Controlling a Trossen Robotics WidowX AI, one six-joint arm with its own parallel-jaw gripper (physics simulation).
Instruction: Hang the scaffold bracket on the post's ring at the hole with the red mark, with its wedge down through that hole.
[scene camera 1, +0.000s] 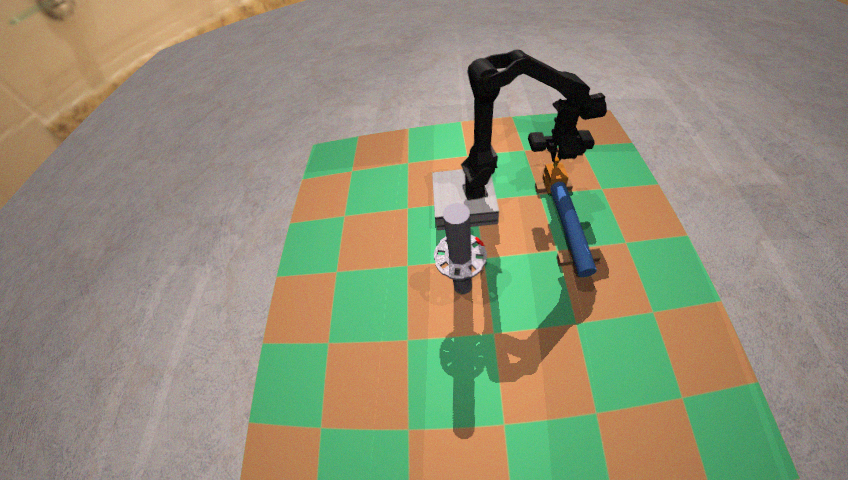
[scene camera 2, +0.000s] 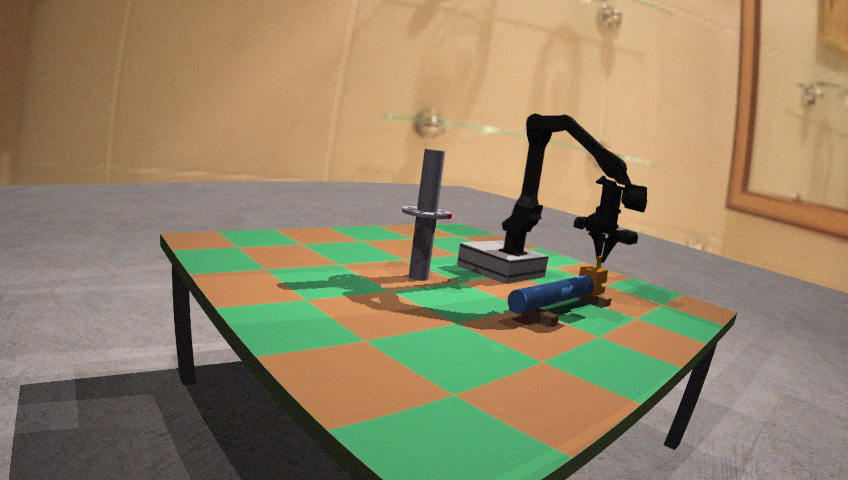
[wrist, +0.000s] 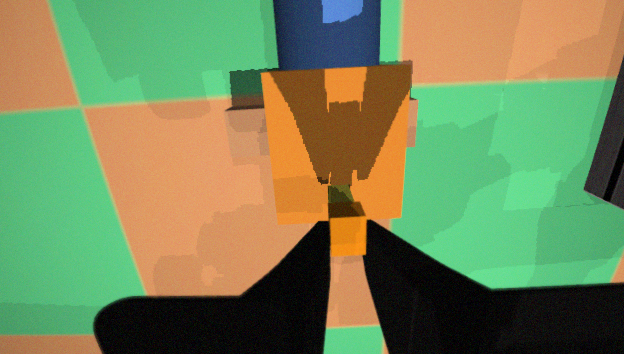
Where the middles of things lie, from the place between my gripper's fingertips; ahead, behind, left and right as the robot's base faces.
Now: hand 3 cm above the wedge (wrist: 347, 220). Also, from my hand: grey post (scene camera 2: 433, 161): 38 cm to the right, 28 cm ahead, 6 cm above; then scaffold bracket (scene camera 2: 590, 280): 17 cm ahead, 3 cm to the right, 3 cm below.
